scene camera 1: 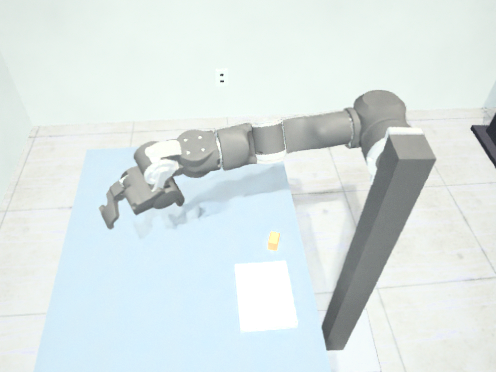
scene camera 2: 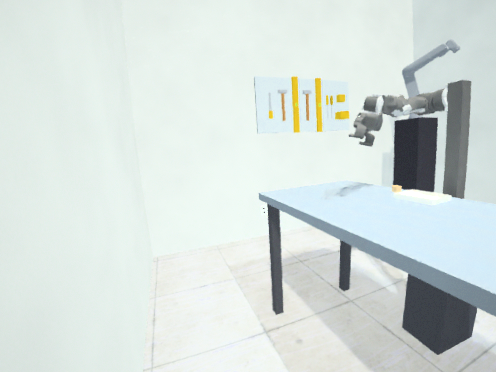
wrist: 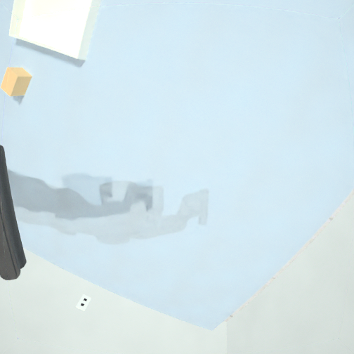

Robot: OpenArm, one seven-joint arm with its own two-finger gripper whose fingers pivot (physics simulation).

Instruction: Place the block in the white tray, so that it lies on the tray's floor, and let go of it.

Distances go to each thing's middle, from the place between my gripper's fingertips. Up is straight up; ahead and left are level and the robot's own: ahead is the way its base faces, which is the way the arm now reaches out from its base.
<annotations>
I see my gripper 260 mm past the white tray (scene camera 1: 265,302), 70 mm to the right of it and 240 mm above it.
</annotations>
